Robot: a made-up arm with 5 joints. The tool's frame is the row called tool. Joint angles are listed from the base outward. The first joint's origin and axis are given. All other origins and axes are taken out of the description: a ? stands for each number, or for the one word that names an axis. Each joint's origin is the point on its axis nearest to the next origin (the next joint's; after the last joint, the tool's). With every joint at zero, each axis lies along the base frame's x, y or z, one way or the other. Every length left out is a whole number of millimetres.
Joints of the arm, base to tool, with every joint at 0 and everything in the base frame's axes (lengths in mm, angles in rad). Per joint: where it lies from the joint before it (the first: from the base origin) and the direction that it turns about. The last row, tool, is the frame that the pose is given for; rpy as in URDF.
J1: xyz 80 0 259 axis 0 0 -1
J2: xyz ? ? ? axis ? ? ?
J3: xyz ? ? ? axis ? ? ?
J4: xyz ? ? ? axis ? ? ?
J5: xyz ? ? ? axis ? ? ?
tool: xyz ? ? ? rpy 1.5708 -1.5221 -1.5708
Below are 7 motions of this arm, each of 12 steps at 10 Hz.
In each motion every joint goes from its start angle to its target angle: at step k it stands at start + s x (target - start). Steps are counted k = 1, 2, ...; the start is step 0. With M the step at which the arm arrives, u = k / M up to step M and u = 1 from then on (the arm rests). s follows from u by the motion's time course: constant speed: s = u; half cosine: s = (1 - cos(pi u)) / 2; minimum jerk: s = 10 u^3 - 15 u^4 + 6 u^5.
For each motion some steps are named. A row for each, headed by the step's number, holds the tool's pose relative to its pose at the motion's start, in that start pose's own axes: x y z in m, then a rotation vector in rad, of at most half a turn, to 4 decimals.
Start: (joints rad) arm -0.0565 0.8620 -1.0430 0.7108 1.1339
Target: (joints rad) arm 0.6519 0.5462 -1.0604 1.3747 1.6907
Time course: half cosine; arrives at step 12
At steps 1, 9, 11, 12:
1: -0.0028 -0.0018 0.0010 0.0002 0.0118 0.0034
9: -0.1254 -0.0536 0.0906 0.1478 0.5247 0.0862
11: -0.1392 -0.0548 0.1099 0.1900 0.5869 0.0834
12: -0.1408 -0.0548 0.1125 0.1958 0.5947 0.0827

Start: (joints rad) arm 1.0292 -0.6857 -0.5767 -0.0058 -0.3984
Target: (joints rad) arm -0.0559 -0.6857 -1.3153 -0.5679 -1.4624
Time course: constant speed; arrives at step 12
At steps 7, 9, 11, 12:
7: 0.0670 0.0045 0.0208 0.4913 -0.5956 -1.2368
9: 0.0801 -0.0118 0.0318 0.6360 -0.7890 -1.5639
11: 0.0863 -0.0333 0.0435 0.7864 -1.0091 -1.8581
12: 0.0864 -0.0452 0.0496 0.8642 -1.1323 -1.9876

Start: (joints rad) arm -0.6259 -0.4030 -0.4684 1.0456 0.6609
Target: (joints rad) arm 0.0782 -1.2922 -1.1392 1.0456 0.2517
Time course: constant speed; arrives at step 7
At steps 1, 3, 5, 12:
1: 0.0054 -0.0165 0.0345 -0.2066 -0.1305 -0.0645
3: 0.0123 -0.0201 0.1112 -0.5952 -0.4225 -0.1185
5: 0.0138 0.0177 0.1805 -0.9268 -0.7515 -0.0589
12: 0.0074 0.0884 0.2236 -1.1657 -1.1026 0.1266

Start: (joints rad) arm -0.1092 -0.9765 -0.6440 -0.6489 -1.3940
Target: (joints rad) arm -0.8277 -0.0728 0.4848 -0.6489 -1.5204
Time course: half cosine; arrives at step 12
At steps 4, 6, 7, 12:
4: -0.0132 -0.0819 0.0443 -0.5125 -0.0208 -0.1948
6: -0.0526 -0.1272 0.1126 -1.0092 0.0262 -0.4260
7: -0.0788 -0.1320 0.1509 -1.2582 0.0827 -0.5520
12: -0.1450 -0.0802 0.2456 -1.9280 0.3949 -0.8928

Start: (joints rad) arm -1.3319 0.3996 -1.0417 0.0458 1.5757
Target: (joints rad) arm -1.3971 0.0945 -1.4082 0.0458 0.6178
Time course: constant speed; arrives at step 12
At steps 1, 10, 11, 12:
1: 0.0017 -0.0107 0.0016 -0.0554 -0.0091 -0.0830
10: 0.0118 -0.1009 0.0388 -0.5049 -0.2796 -0.8190
11: 0.0123 -0.1097 0.0452 -0.5465 -0.3304 -0.8970
12: 0.0127 -0.1182 0.0521 -0.5858 -0.3852 -0.9735

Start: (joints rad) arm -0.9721 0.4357 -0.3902 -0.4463 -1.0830
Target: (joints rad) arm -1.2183 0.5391 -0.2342 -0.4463 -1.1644
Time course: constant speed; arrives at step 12
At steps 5, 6, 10, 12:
5: -0.0321 -0.0058 0.0029 -0.0590 0.1323 -0.0687
6: -0.0385 -0.0068 0.0039 -0.0711 0.1590 -0.0812
10: -0.0639 -0.0100 0.0100 -0.1204 0.2659 -0.1267
12: -0.0764 -0.0112 0.0141 -0.1457 0.3196 -0.1467

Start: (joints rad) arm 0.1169 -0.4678 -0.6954 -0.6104 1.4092
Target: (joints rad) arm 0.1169 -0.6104 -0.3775 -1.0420 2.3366
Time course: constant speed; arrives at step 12
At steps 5, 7, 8, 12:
5: 0.0015 -0.0070 0.0044 -0.1074 -0.0018 0.3860
7: 0.0021 -0.0098 0.0065 -0.1511 0.0091 0.5400
8: 0.0024 -0.0113 0.0077 -0.1728 0.0171 0.6167
12: 0.0036 -0.0171 0.0129 -0.2572 0.0666 0.9222

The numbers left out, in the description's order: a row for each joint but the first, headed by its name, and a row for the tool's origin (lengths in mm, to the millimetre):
J2: xyz 42 -9 0, axis 0 1 0
J3: xyz 27 0 108, axis 0 1 0
J4: xyz 90 0 4, axis 0 1 0
J5: xyz 56 0 0, axis -1 0 0
tool: xyz 0 0 0

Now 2 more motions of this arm.
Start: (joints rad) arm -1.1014 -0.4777 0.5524 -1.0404 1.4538
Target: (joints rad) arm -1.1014 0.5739 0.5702 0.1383 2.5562
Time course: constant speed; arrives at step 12
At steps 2, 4, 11, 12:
2: -0.0070 0.0417 0.0048 0.3742 0.0277 0.1816
4: -0.0134 0.0800 0.0206 0.7533 -0.0136 0.3500
11: -0.0253 0.1512 0.1309 1.9989 -0.7061 0.6157
12: -0.0253 0.1516 0.1485 2.1460 -0.8709 0.5810

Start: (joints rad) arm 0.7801 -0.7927 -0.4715 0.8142 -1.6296
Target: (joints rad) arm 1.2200 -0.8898 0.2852 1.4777 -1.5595
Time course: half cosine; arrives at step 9
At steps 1, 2, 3, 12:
1: 0.0012 -0.0033 -0.0009 -0.0384 -0.0162 0.0076
2: 0.0048 -0.0128 -0.0027 -0.1490 -0.0637 0.0269
3: 0.0111 -0.0274 -0.0034 -0.3184 -0.1381 0.0484
12: 0.0451 -0.0969 0.0341 -1.2629 -0.5554 -0.0408

